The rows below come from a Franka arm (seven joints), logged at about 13 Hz.
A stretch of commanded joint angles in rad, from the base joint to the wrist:
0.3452 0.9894 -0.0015 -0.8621 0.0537 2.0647 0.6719
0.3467 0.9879 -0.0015 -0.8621 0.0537 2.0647 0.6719
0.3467 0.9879 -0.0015 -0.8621 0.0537 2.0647 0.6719
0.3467 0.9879 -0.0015 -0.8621 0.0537 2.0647 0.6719
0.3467 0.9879 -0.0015 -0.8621 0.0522 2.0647 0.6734
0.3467 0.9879 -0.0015 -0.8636 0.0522 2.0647 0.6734
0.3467 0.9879 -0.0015 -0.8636 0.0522 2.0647 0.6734
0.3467 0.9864 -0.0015 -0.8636 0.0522 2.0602 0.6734
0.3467 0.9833 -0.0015 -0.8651 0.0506 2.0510 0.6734
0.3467 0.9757 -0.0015 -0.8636 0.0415 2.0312 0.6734
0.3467 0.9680 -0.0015 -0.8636 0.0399 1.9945 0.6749
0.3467 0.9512 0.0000 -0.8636 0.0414 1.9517 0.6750
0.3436 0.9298 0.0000 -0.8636 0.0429 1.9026 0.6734
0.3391 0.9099 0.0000 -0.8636 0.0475 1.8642 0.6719
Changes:
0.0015 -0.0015 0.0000 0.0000 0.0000 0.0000 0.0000
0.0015 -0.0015 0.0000 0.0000 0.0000 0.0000 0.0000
0.0015 -0.0015 0.0000 0.0000 0.0000 0.0000 0.0000
0.0015 -0.0015 0.0000 0.0000 -0.0015 0.0000 0.0015
0.0015 -0.0015 0.0000 -0.0015 -0.0015 0.0000 0.0015
0.0015 -0.0015 0.0000 -0.0015 -0.0015 0.0000 0.0015
0.0015 -0.0030 0.0000 -0.0015 -0.0015 -0.0045 0.0015
0.0015 -0.0061 0.0000 -0.0030 -0.0031 -0.0137 0.0015
0.0015 -0.0137 0.0000 -0.0015 -0.0122 -0.0335 0.0015
0.0015 -0.0214 0.0000 -0.0015 -0.0138 -0.0702 0.0030
0.0015 -0.0382 0.0015 -0.0015 -0.0123 -0.1130 0.0031
-0.0016 -0.0596 0.0015 -0.0015 -0.0108 -0.1621 0.0015
-0.0061 -0.0795 0.0015 -0.0015 -0.0062 -0.2005 0.0000

